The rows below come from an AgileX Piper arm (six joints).
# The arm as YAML. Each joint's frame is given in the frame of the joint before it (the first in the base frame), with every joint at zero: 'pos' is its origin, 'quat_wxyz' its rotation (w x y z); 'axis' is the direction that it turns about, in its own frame. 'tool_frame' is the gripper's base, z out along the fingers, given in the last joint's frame.
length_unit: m
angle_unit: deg
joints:
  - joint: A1
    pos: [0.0, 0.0, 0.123]
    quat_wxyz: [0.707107, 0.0, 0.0, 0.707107]
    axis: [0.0, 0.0, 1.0]
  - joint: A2
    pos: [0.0, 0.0, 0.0]
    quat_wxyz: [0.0, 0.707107, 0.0, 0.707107]
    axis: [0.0, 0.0, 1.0]
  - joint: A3
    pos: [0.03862, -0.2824, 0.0]
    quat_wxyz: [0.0, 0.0, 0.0, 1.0]
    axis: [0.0, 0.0, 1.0]
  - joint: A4
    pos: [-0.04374, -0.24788, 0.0]
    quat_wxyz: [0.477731, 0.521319, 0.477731, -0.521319]
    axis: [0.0, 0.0, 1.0]
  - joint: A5
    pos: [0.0, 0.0, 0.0]
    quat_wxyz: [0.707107, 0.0, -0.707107, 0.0]
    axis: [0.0, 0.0, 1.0]
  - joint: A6
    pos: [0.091, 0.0, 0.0]
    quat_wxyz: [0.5, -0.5, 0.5, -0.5]
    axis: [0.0, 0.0, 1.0]
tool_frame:
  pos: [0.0, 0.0, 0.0]
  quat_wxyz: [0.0, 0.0, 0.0, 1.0]
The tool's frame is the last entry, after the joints.
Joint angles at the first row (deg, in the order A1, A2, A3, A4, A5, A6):
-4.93, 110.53, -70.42, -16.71, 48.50, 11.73
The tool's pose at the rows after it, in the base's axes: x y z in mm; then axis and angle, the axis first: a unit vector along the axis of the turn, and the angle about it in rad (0 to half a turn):
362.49, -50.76, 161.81, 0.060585, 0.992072, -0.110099, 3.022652
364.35, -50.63, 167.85, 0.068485, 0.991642, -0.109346, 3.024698
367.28, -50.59, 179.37, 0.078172, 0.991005, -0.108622, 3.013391
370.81, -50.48, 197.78, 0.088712, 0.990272, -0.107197, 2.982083
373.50, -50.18, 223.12, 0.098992, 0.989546, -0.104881, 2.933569
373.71, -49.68, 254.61, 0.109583, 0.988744, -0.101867, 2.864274
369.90, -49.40, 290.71, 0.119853, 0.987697, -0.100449, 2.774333
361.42, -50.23, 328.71, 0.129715, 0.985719, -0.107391, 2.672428
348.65, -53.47, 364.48, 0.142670, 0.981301, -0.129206, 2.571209
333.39, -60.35, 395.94, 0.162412, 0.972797, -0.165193, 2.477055
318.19, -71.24, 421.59, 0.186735, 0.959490, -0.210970, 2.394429
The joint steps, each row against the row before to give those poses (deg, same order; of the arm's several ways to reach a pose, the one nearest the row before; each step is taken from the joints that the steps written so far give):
0.02, 0.00, -0.60, 0.26, 0.92, 0.44
0.04, -0.20, -1.26, 0.42, 1.62, 0.34
0.04, -0.66, -1.86, 0.45, 1.92, 0.40
0.04, -1.29, -2.48, 0.52, 2.00, 0.33
0.04, -1.93, -3.03, 0.60, 2.17, 0.14
0.03, -2.60, -3.28, 0.53, 1.89, 0.17
0.00, -3.24, -3.21, 0.16, 1.30, 0.28
0.00, -3.59, -2.99, -1.02, 0.83, 0.62
-0.03, -3.60, -2.43, -2.97, 0.51, 1.40
-0.32, -3.28, -1.85, -4.72, 0.19, 2.18
-0.91, -2.68, -1.26, -5.66, -0.36, 2.36

